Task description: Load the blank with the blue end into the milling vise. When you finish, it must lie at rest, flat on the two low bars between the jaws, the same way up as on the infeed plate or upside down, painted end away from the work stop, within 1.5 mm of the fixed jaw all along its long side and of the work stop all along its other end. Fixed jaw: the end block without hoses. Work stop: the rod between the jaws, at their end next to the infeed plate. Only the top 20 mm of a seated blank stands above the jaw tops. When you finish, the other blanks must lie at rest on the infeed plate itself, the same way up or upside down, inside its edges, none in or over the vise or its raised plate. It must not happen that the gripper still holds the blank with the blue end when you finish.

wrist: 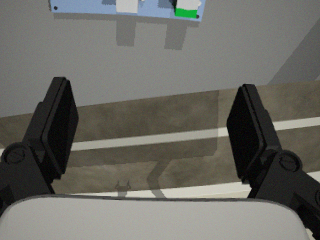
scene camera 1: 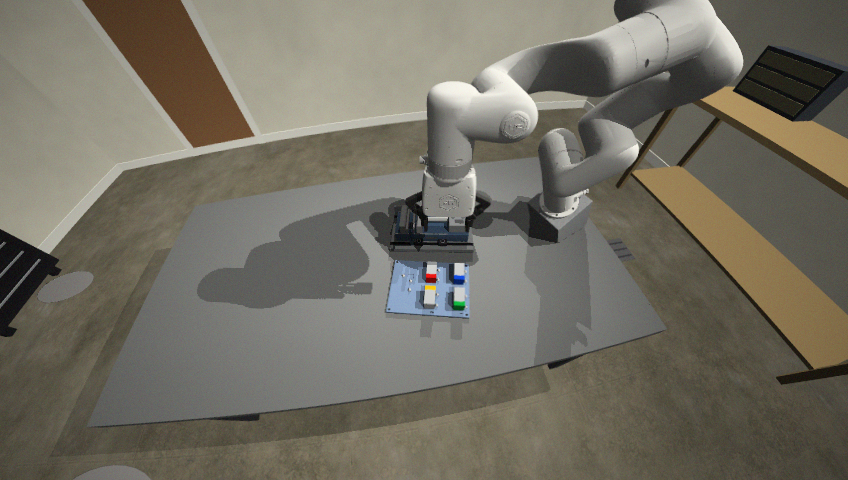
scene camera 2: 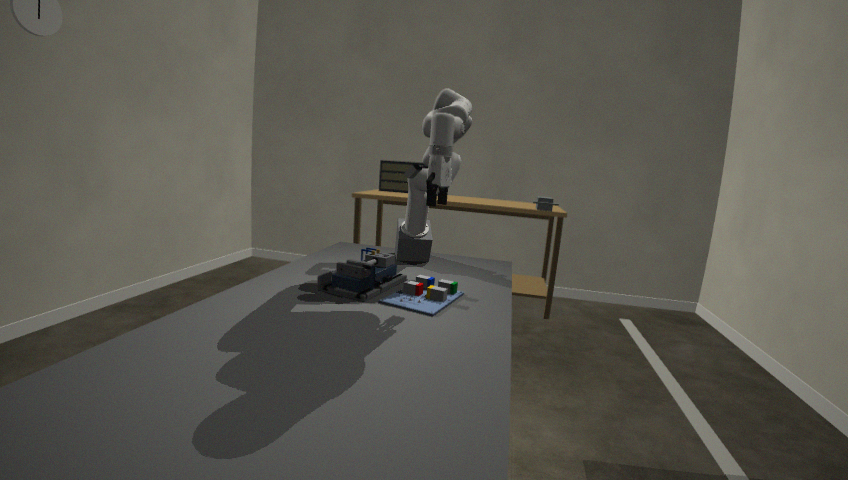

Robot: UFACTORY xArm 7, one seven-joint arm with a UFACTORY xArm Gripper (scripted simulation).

same spot on milling vise: (scene camera 1: 435, 229) = (scene camera 2: 375, 269)
